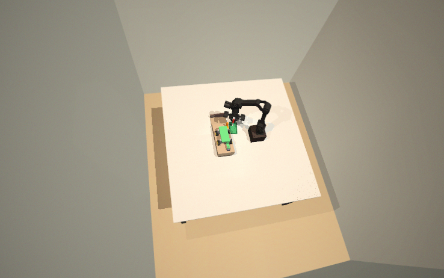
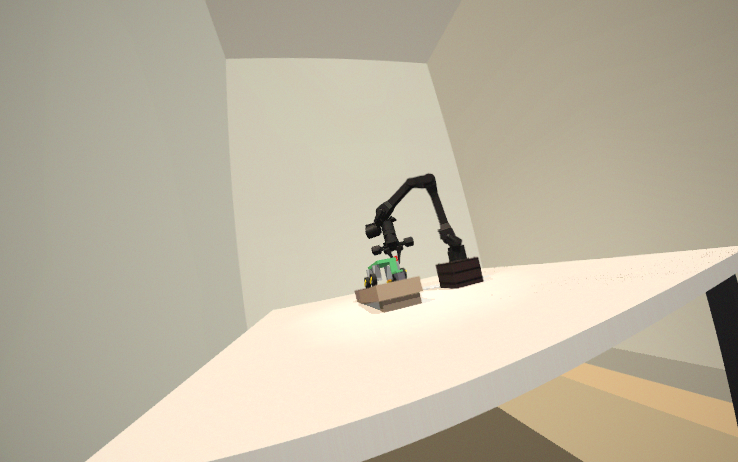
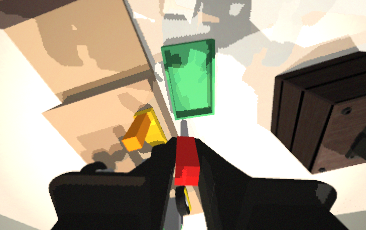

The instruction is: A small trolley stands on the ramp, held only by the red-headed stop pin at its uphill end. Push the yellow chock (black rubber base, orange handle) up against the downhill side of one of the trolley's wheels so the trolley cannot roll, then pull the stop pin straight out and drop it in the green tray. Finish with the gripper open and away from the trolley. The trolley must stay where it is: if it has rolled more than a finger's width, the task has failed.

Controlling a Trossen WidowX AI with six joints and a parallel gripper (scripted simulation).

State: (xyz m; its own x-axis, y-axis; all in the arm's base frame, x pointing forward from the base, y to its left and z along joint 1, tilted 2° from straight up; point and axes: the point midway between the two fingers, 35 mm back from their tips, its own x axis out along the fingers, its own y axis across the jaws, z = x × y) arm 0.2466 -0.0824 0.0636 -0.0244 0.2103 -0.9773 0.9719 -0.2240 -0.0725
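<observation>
Right now my gripper tip is right at the red-headed stop pin. From my gripper tip the other things lie so: green tray 140 mm below, 20 mm behind; green trolley 130 mm to the left, 90 mm ahead, 30 mm below; tan ramp 130 mm to the left, 90 mm below, 90 mm ahead.
</observation>
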